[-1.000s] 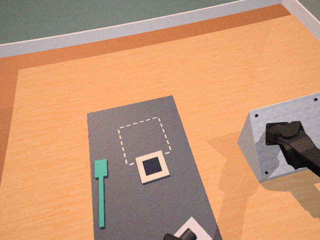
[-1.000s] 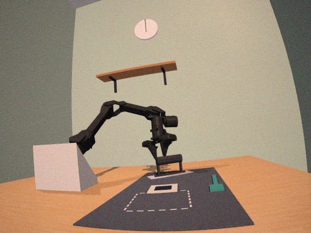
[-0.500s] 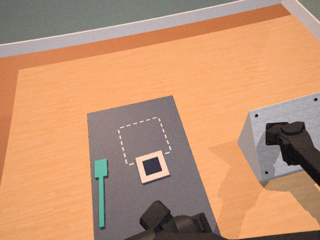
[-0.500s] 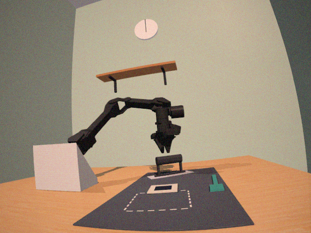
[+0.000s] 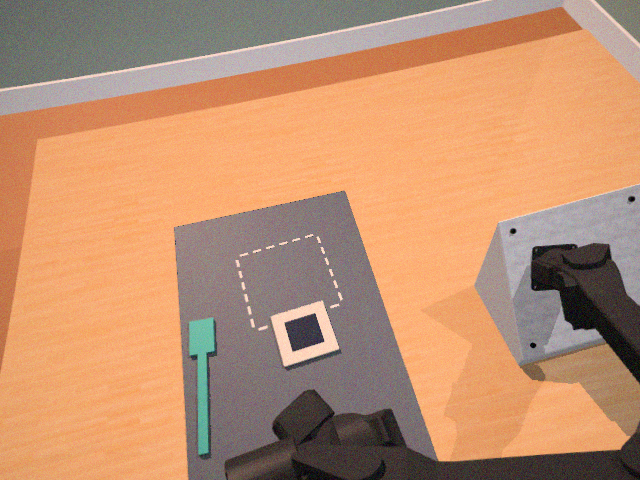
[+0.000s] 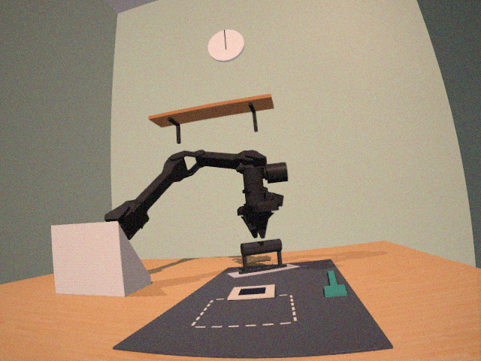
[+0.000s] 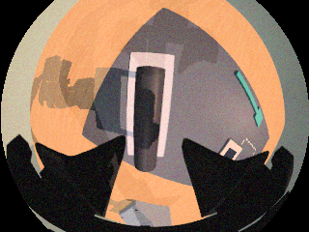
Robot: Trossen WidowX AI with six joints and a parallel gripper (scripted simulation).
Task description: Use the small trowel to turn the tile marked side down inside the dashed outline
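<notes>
Right now the grey mat is 60 mm ahead of my gripper tip, 210 mm to the right of it and 120 mm below it. The rest, counted from my gripper tip: trowel (200 mm ahead, 220 mm to the right, 100 mm below); then tile (30 mm ahead, 250 mm to the right, 100 mm below).
</notes>
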